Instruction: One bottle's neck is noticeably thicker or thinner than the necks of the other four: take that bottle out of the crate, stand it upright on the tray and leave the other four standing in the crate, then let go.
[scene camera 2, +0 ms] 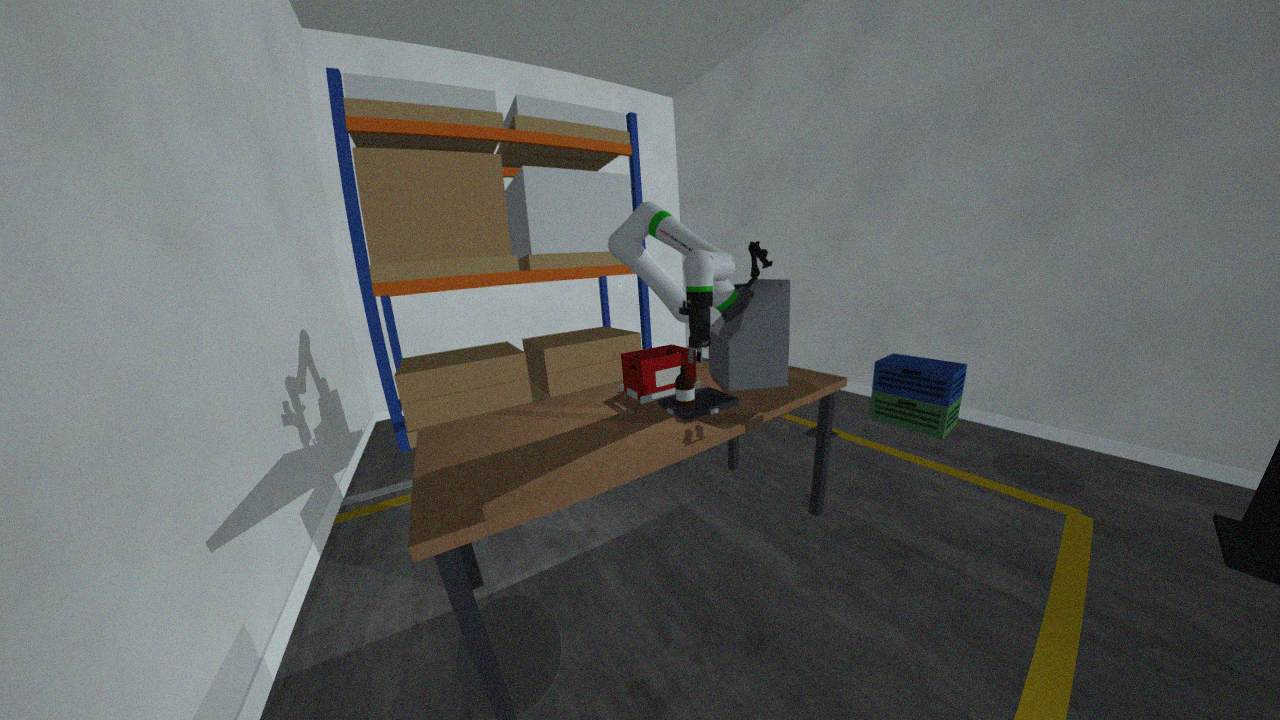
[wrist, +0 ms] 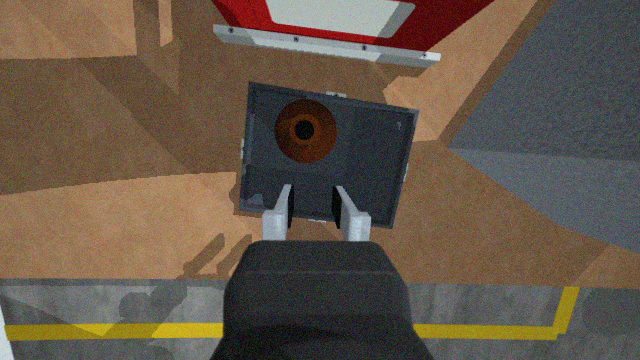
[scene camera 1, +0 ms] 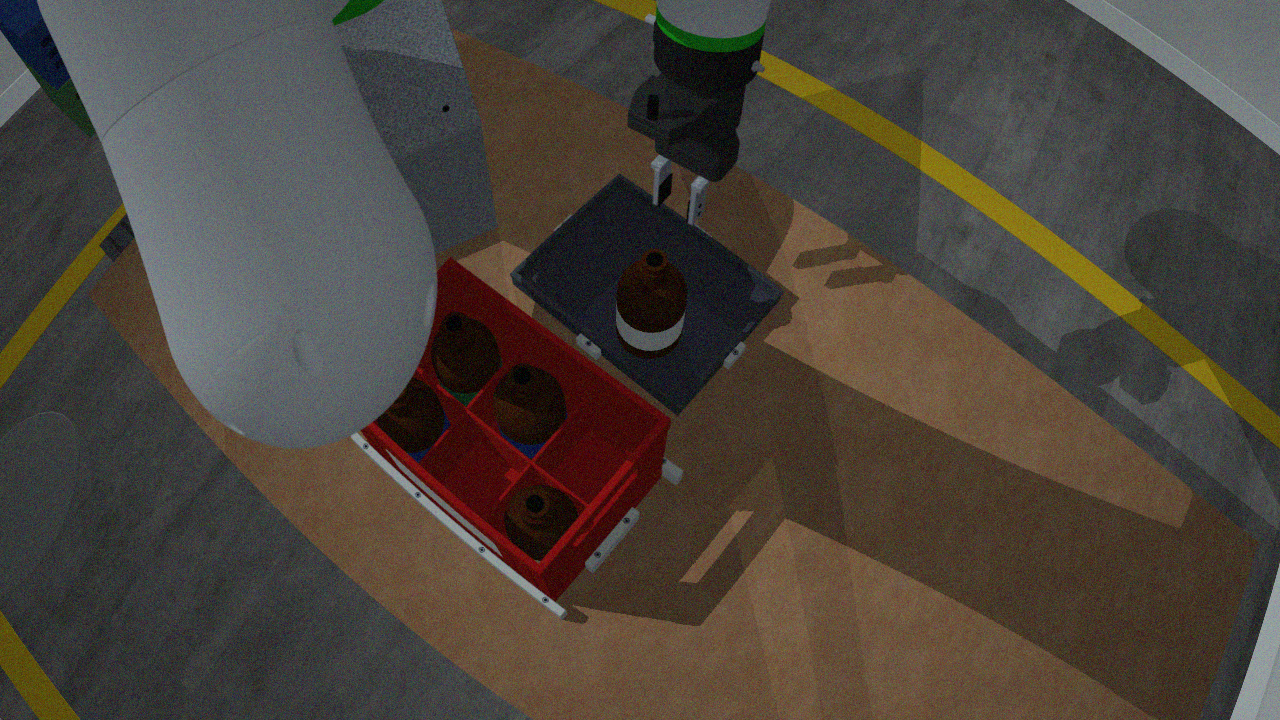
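Seen in the pictures: gripper, fingertip midpoint: (scene camera 2: 695,362) (wrist: 313,197) (scene camera 1: 678,207); arm's base, origin of the base link: (scene camera 2: 736,310).
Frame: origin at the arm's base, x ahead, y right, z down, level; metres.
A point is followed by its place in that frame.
A brown bottle with a white label (scene camera 1: 651,308) {x 0.445, y -0.116, z 0.206 m} (scene camera 2: 684,386) {x 0.451, y -0.169, z 0.232 m} (wrist: 320,142) {x 0.411, y -0.150, z 0.197 m} stands upright on the dark tray (scene camera 1: 572,259) {x 0.302, y -0.159, z 0.313 m} (scene camera 2: 723,402) {x 0.308, y -0.230, z 0.315 m} (wrist: 375,165) {x 0.311, y -0.182, z 0.314 m}. My gripper (scene camera 1: 678,204) {x 0.416, y -0.195, z 0.139 m} (wrist: 313,197) {x 0.416, y -0.195, z 0.139 m} is open, with nothing between its fingers. It hangs above the tray, apart from the bottle, to its upper right in scene camera 1. The red crate (scene camera 1: 617,483) {x 0.541, y 0.065, z 0.144 m} (scene camera 2: 656,355) {x 0.359, y 0.165, z 0.182 m} (wrist: 440,17) {x 0.298, y -0.013, z 0.215 m} holds a bottle with a green label (scene camera 1: 465,353) {x 0.333, y 0.042, z 0.191 m}, a bottle with a blue label (scene camera 1: 529,404) {x 0.420, y 0.044, z 0.186 m}, another blue-labelled bottle (scene camera 1: 413,419) {x 0.335, y 0.129, z 0.195 m} partly behind the arm, and a bottle in the near corner (scene camera 1: 539,517) {x 0.504, y 0.130, z 0.158 m}. All four look upright.
The crate stands close beside the tray on the wooden table (scene camera 1: 895,617) {x 0.864, y -0.029, z 0.319 m} (scene camera 2: 537,465) {x 1.043, y -0.256, z 0.319 m}. A grey pedestal (scene camera 1: 429,134) {x 0.164, y -0.093, z 0.092 m} (scene camera 2: 760,340) {x 0.071, y -0.205, z 0.106 m} (wrist: 560,100) {x 0.165, y -0.086, z 0.195 m} stands near the tray. Cardboard boxes (scene camera 2: 465,385) stand behind the table. The arm's large white link hides part of the crate in scene camera 1.
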